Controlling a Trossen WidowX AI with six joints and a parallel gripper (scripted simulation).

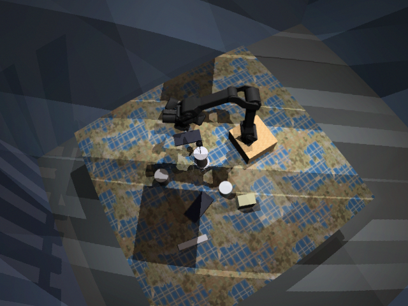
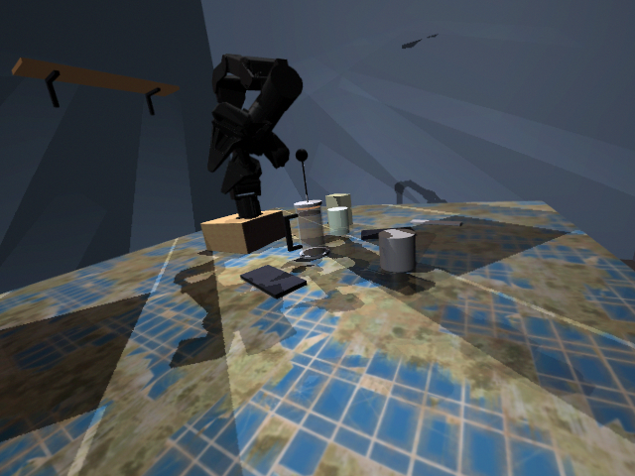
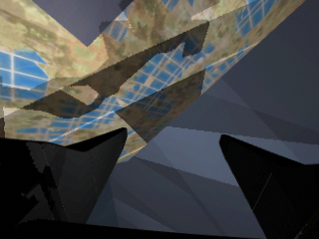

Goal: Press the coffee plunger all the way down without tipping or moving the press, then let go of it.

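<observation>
Now: gripper tip 7 cm short of the coffee press, 20 cm to the right of it and 9 cm above it. Round my gripper tip: grey bar 40 cm ahead, 49 cm to the left, 21 cm below; then cream block 8 cm ahead, 52 cm to the left, 16 cm below.
</observation>
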